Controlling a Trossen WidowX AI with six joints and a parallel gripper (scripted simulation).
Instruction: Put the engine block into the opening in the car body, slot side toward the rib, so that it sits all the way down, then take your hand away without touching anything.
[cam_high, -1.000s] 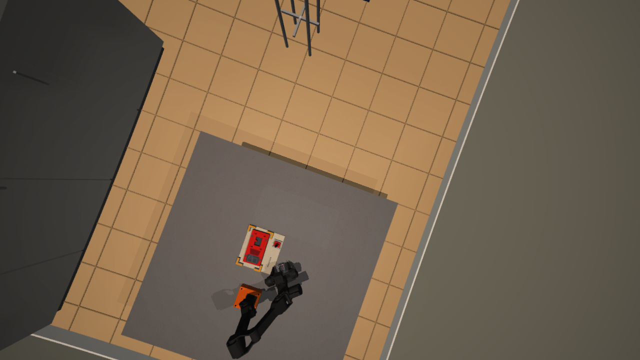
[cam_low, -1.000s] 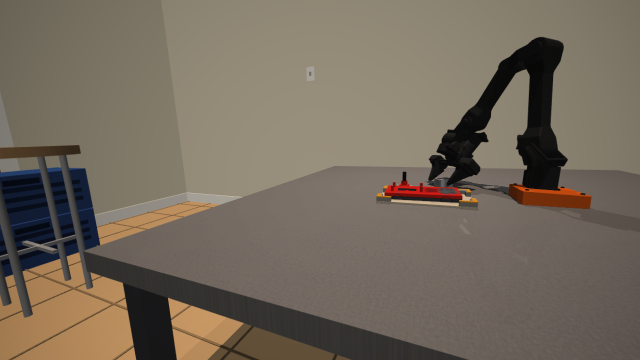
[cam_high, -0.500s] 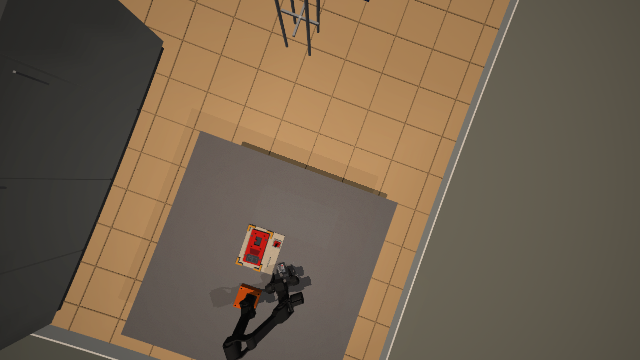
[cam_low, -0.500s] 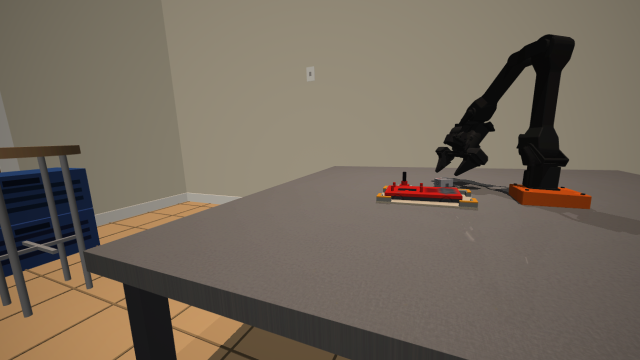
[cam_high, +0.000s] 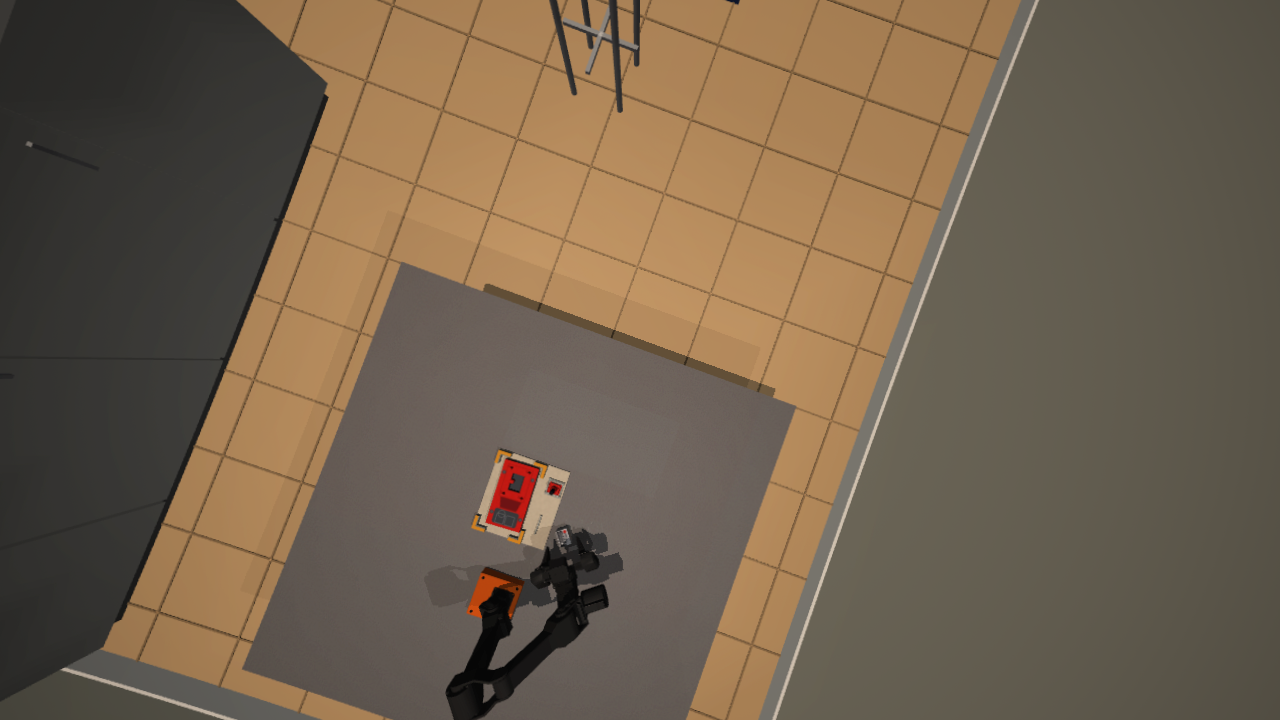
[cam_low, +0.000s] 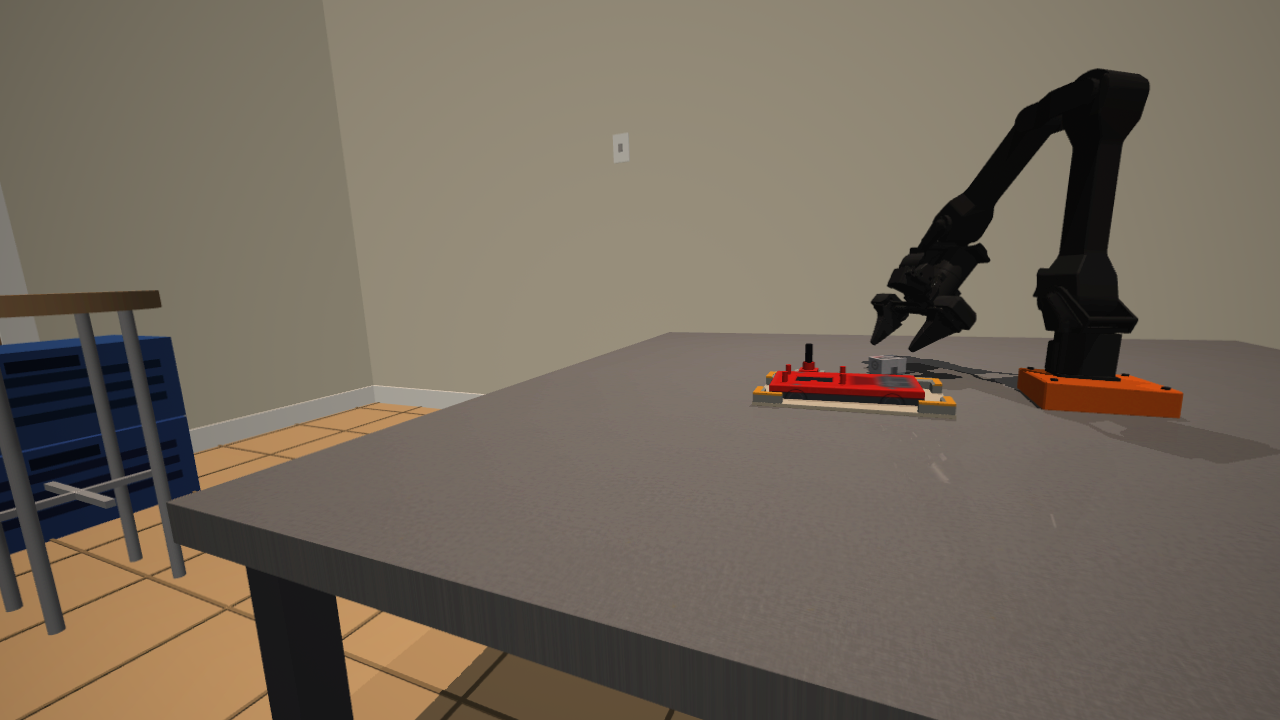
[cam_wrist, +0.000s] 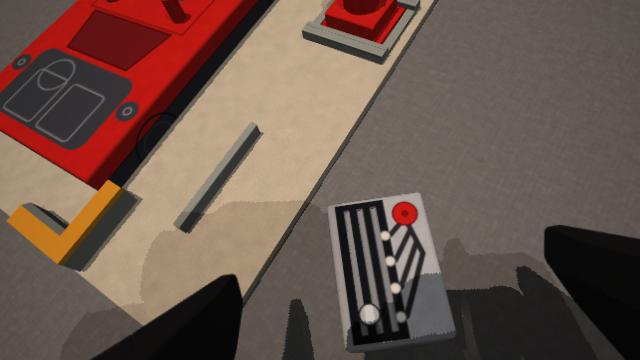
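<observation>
My gripper tip is 40 mm above the grey engine block and 10 mm to the right of it. The rest, counted from my gripper tip: thin grey bar (180 mm to the left, 60 mm ahead, 40 mm below).
</observation>
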